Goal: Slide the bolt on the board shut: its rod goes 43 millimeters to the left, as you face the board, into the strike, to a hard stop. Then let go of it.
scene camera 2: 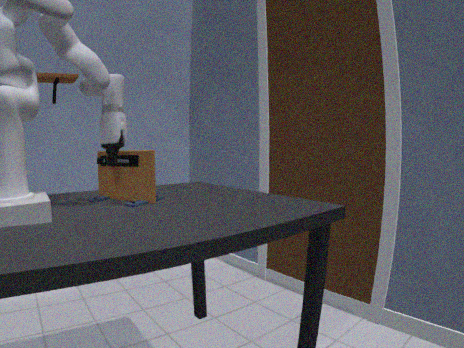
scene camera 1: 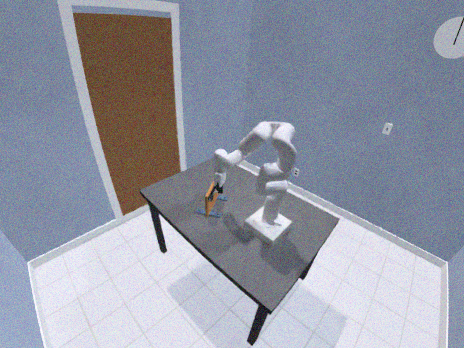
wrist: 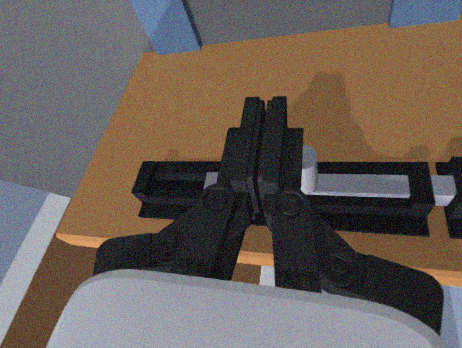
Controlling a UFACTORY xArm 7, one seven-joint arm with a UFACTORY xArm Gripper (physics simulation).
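Places are measured from the arm's base along level axes (x back, y right, z up), in metres.
Where they show: gripper, between the fingertips: (scene camera 2: 112,165) (scene camera 1: 220,192) (wrist: 268,119); arm's base, origin of its link: (scene camera 2: 13,199) (scene camera 1: 268,220).
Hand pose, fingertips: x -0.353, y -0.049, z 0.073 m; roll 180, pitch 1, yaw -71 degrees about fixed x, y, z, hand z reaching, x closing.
Things, the pixels of their top centre, and the offset from my fingertips. "*": a spot on its surface instead. Level surfaces: height alone.
- upright orange board, centre of its top: (wrist: 262,262) (scene camera 2: 123,150) (scene camera 1: 212,184) dx -0.052, dy -0.016, dz +0.047 m
- black bolt housing, centre of its top: (wrist: 303,214) (scene camera 2: 114,155) dx -0.020, dy -0.024, dz +0.031 m
- grey rod, centre of its top: (wrist: 350,197) dx -0.020, dy -0.047, dz +0.017 m
- black strike, a spot on its surface: (wrist: 456,220) * dx -0.008, dy -0.089, dz +0.024 m
- pale round knob, centre of its top: (wrist: 302,182) dx -0.014, dy -0.021, dz +0.019 m
- dark table, height of its surface: dz -0.126 m
The upright orange board (scene camera 1: 210,201) (scene camera 2: 132,182) (wrist: 200,100) carries a black bolt housing (scene camera 2: 134,160) (wrist: 372,210). The grey rod (wrist: 365,185) shows in the housing slot, and its end crosses the gap at the right of the wrist view to the black strike (wrist: 456,220). How deep it sits in the strike cannot be told. A pale round knob (wrist: 310,170) stands up from the rod. My gripper (scene camera 1: 219,189) (scene camera 2: 112,161) (wrist: 269,119) is shut and empty, in front of the housing. Its right finger in the wrist view is right beside the knob, apparently touching it.
The board stands on blue feet (scene camera 1: 210,214) (scene camera 2: 137,203) (wrist: 172,30) on the dark table (scene camera 1: 185,225) (scene camera 2: 225,215). The arm's white base block (scene camera 1: 268,225) (scene camera 2: 25,212) is on the same table. A brown door (scene camera 1: 127,100) (scene camera 2: 325,125) is in the wall beyond.
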